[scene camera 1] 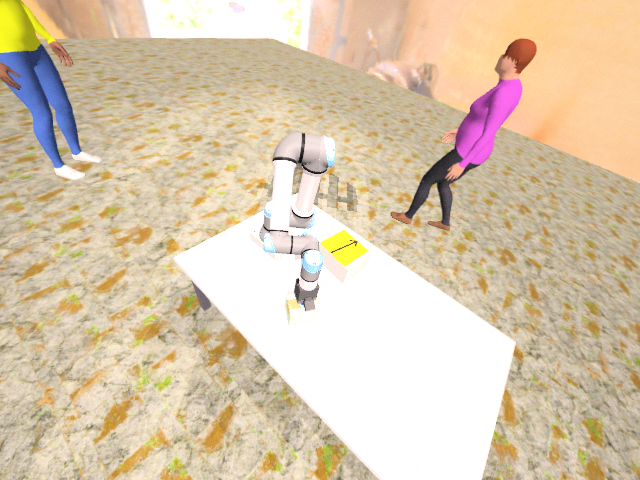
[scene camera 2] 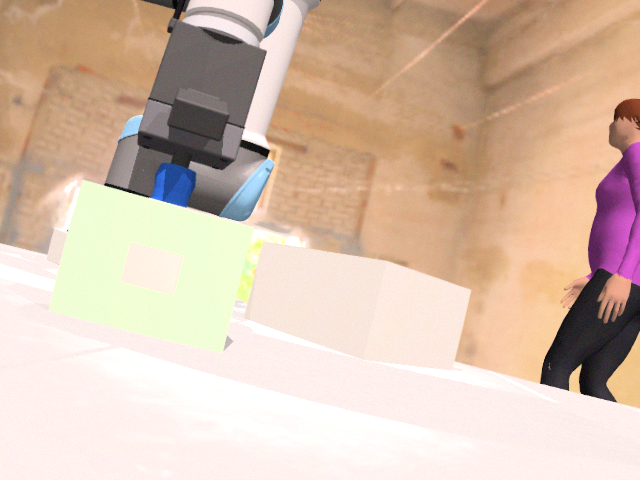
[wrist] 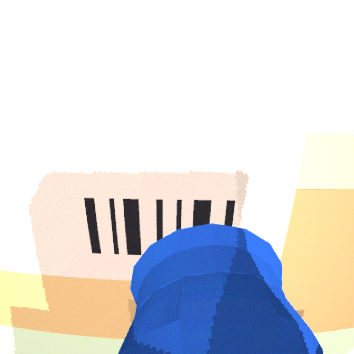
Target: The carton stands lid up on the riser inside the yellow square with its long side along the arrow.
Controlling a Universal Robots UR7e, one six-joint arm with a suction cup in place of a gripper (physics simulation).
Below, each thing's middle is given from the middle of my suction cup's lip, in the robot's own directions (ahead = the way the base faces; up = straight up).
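Pale green carton (scene camera 2: 138,264): 60 mm below my suction cup. Riser (scene camera 2: 375,310): from my suction cup, 410 mm to the left, 20 mm behind, 60 mm below.
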